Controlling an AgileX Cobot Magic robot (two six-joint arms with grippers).
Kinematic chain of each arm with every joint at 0, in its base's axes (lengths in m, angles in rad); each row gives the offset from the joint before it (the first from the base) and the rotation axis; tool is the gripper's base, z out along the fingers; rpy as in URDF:
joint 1: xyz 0 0 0.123 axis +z
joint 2: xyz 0 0 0 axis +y
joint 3: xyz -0.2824 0 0.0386 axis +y
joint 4: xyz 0.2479 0 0.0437 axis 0.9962 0 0.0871
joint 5: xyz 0 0 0 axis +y
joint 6: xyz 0.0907 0 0.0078 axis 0.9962 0 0.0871
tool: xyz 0 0 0 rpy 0 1.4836 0
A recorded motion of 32 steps. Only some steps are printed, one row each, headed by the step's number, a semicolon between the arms.
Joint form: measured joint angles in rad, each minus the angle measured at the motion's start. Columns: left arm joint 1, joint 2, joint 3, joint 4, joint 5, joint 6; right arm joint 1, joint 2, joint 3, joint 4, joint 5, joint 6.
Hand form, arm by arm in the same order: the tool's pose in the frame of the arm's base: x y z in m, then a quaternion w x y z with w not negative. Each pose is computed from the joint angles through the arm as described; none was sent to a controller.
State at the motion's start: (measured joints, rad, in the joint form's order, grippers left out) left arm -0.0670 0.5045 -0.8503 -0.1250 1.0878 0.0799; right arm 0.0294 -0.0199 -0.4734 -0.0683 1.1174 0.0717
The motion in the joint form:
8: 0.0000 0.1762 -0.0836 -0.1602 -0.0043 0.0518; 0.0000 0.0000 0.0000 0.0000 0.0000 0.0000
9: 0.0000 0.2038 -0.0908 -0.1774 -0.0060 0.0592; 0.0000 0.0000 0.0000 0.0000 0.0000 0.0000
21: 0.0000 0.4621 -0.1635 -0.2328 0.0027 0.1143; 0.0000 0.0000 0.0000 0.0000 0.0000 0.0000
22: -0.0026 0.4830 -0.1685 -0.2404 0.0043 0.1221; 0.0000 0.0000 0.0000 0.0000 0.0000 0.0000
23: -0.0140 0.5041 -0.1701 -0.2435 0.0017 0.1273; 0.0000 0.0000 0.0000 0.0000 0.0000 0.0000
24: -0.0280 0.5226 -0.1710 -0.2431 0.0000 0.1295; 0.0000 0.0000 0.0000 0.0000 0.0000 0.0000
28: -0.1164 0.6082 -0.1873 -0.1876 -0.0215 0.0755; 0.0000 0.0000 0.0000 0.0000 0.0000 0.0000
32: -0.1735 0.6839 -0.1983 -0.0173 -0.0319 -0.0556; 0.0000 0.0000 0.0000 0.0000 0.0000 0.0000
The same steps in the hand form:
8: 0.0980 -0.0293 0.3765 0.40243 0.07952 0.90285 -0.12878; -0.0072 -0.0058 0.2653 0.49503 0.02054 0.86859 -0.00907
9: 0.1046 -0.0310 0.3763 0.39422 0.08084 0.90530 -0.13597; -0.0072 -0.0058 0.2653 0.49503 0.02054 0.86859 -0.00907
21: 0.1663 -0.0395 0.3633 0.30824 0.09179 0.93393 -0.15602; -0.0072 -0.0058 0.2653 0.49503 0.02054 0.86859 -0.00907
22: 0.1711 -0.0409 0.3614 0.30047 0.09500 0.93560 -0.15922; -0.0072 -0.0058 0.2653 0.49503 0.02054 0.86859 -0.00907
23: 0.1758 -0.0435 0.3583 0.29203 0.10083 0.93722 -0.16178; -0.0072 -0.0058 0.2653 0.49503 0.02054 0.86859 -0.00907
24: 0.1797 -0.0463 0.3553 0.28357 0.10708 0.93884 -0.16339; -0.0072 -0.0058 0.2653 0.49503 0.02054 0.86859 -0.00907
28: 0.1971 -0.0615 0.3430 0.25018 0.12362 0.94777 -0.15449; -0.0072 -0.0058 0.2653 0.49503 0.02054 0.86859 -0.00907
32: 0.2135 -0.0639 0.3274 0.21982 0.10845 0.96507 -0.09250; -0.0072 -0.0058 0.2653 0.49503 0.02054 0.86859 -0.00907

